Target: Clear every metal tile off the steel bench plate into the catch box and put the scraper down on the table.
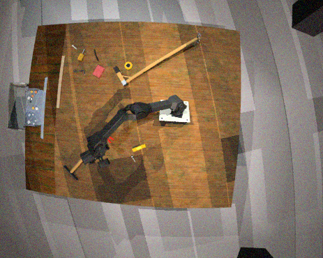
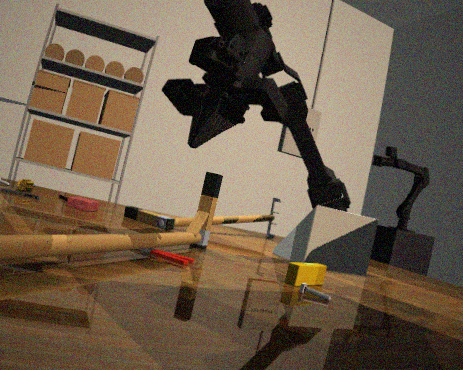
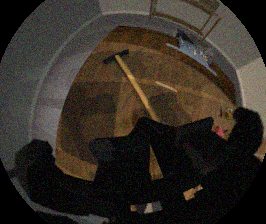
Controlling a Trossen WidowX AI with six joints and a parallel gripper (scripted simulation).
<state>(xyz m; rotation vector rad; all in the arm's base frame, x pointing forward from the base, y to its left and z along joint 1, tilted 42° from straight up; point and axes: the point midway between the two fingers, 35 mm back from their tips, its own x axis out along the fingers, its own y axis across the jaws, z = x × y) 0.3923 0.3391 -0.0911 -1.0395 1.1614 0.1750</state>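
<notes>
The long scraper is 10 cm below my gripper tip, 6 cm ahead of it and 2 cm to the right of it. Round my gripper tip: red block 50 cm to the right, 15 cm below, 15 cm ahead; then yellow block 23 cm behind, 14 cm below, 6 cm to the right; then red-handled tool 16 cm below, 9 cm to the right.
</notes>
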